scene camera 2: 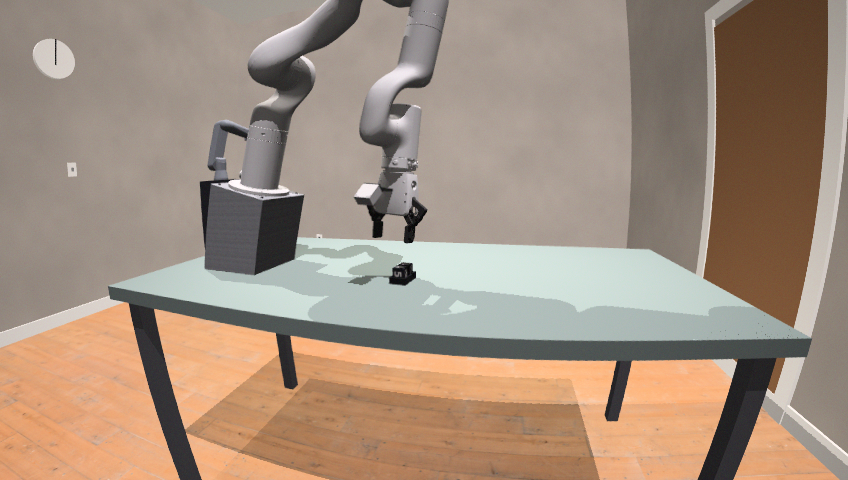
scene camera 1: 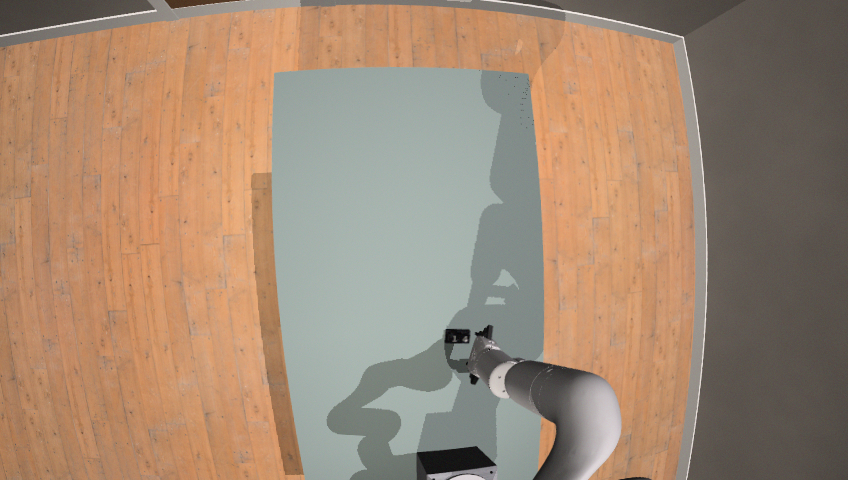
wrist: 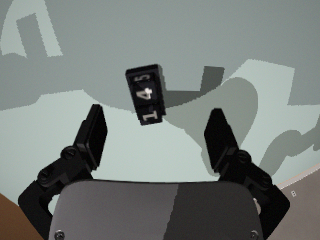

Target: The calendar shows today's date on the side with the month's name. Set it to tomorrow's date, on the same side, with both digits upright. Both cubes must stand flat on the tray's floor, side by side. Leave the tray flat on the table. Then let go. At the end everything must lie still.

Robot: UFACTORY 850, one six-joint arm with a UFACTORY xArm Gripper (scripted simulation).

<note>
In view: the gripper (scene camera 2: 392, 240).
The gripper also shows in the wrist view (wrist: 156, 119).
</note>
